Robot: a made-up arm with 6 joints.
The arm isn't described. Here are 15 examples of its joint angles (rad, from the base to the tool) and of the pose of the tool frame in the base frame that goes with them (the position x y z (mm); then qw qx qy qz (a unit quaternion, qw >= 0)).
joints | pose
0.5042 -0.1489 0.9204 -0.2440 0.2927 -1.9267 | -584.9 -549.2 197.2 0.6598 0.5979 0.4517 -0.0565
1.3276 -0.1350 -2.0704 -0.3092 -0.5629 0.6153 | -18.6 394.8 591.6 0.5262 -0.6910 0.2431 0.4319
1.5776 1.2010 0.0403 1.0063 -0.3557 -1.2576 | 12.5 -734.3 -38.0 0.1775 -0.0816 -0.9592 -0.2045
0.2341 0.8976 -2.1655 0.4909 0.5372 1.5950 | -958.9 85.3 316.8 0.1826 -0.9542 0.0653 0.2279
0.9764 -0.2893 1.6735 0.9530 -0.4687 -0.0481 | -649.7 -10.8 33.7 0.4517 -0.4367 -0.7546 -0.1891
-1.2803 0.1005 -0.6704 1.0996 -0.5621 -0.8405 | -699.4 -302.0 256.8 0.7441 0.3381 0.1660 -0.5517
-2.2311 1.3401 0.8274 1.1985 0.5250 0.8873 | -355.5 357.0 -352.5 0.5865 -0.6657 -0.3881 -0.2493
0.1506 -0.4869 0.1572 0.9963 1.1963 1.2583 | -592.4 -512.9 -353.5 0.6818 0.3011 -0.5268 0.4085
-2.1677 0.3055 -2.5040 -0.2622 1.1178 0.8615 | 425.1 -379.5 922.6 0.4798 0.2465 0.6466 -0.5394
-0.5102 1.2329 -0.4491 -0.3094 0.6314 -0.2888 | -418.1 -136.4 -257.9 0.5442 0.5243 -0.6378 -0.1487
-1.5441 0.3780 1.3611 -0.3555 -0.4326 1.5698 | -88.5 -546.3 -296.0 0.3925 0.8632 0.0228 0.3166
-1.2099 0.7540 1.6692 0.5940 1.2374 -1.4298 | 408.7 -119.1 460.1 0.4514 -0.6628 0.5970 0.0227
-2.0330 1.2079 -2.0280 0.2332 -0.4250 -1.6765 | 270.0 -775.4 617.5 0.7363 -0.1891 0.4347 0.4829
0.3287 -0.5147 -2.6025 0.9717 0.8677 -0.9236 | 232.3 265.0 592.3 0.5225 -0.1570 0.1377 0.8267
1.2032 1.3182 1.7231 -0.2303 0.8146 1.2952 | -323.7 -705.9 762.0 0.3714 -0.5822 -0.3196 0.6488
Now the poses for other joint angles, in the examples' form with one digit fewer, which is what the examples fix.
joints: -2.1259 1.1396 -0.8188 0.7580 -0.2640 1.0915
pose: -36 -850 -153 0.177 -0.246 -0.876 0.376
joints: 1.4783 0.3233 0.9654 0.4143 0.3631 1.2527
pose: -660 -450 -216 0.709 -0.230 -0.644 0.175
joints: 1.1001 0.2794 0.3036 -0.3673 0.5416 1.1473
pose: -46 -441 -447 0.452 -0.179 -0.873 0.047
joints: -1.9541 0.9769 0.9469 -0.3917 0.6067 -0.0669
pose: -256 129 -264 0.223 0.837 -0.493 -0.078
